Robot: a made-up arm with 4 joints.
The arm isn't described. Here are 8 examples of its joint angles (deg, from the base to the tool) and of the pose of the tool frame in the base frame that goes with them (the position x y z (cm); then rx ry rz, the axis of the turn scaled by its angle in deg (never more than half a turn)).
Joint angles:
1: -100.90 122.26 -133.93 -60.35
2: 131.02 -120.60 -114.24 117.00
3: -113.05 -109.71 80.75 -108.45
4: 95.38 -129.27 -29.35 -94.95
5: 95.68 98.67 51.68 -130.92
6: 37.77 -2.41 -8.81 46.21
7: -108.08 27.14 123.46 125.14
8: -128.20 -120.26 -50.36 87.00
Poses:
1: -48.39 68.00 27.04 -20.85 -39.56 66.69
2: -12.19 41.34 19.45 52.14 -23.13 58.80
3: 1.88 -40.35 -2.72 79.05 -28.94 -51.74
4: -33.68 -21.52 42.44 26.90 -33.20 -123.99
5: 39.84 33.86 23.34 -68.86 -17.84 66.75
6: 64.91 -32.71 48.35 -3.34 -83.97 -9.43
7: -11.89 -33.98 9.75 102.56 -39.07 -69.19
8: -21.83 44.76 -29.83 4.79 -25.31 110.06
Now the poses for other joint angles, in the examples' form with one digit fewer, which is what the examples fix.
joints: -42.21 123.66 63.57 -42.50
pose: 36.4 17.0 1.1 99.1 -9.6 33.2
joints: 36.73 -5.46 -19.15 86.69
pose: 38.1 -33.9 46.7 -15.9 -122.9 -18.4
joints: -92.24 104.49 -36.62 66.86
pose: -79.7 -12.6 -46.5 -7.3 51.0 -106.5
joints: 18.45 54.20 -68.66 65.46
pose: 59.8 -62.8 -41.9 18.3 -38.1 -77.4
